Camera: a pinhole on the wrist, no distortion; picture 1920 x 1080 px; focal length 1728.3 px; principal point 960.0 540.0 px. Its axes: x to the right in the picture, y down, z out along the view. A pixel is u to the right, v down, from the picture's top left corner.
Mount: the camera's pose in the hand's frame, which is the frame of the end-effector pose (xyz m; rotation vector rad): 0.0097 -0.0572 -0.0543 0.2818 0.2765 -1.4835
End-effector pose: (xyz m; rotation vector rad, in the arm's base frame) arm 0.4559 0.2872 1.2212 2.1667 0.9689 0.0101
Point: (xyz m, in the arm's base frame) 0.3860 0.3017 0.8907
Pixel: 1511 712
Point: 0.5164 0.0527 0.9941
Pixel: 7 311
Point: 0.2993 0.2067 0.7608
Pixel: 1477 321
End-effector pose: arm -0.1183 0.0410 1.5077 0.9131 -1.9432 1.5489
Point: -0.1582 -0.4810 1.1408
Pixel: outside the picture
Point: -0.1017 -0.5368 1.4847
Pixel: 382 792
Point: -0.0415 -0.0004 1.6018
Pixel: 1649 784
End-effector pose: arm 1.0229 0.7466 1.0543 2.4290 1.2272 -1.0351
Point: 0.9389 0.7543 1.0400
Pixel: 484 53
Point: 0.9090 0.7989 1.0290
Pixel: 1260 416
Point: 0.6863 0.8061 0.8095
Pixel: 1272 746
